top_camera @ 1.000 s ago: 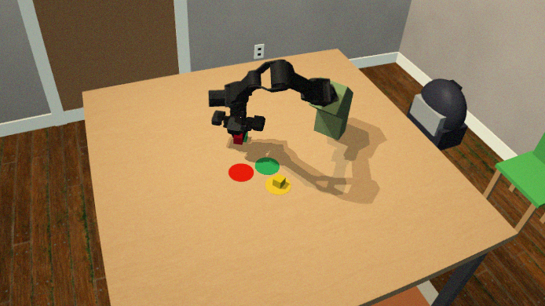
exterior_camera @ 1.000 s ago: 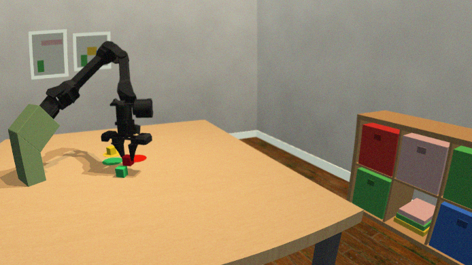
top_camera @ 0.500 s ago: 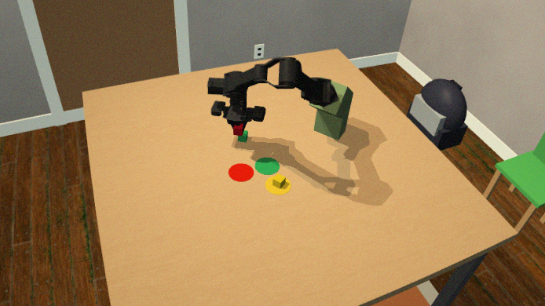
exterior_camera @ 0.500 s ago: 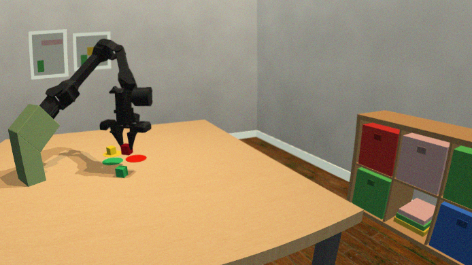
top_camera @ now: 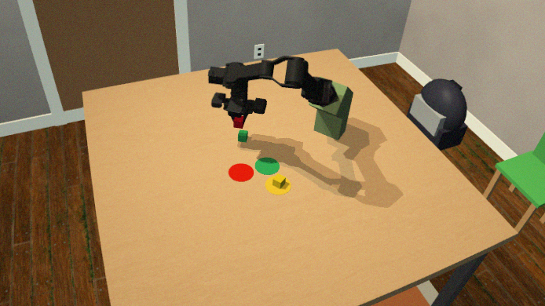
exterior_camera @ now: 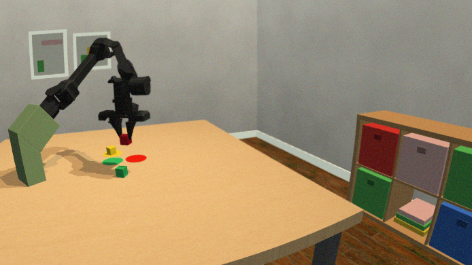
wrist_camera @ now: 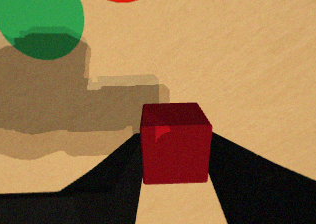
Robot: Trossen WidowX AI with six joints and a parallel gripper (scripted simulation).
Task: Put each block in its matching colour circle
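Now: the red circle 16 cm below my hand, 13 cm to the left of it and 1 cm behind it. From my hand the other things lie so: green circle: 16 cm below, 11 cm behind, 10 cm to the left; red block: 3 cm below; green block: 14 cm below, 5 cm to the right, 2 cm behind.
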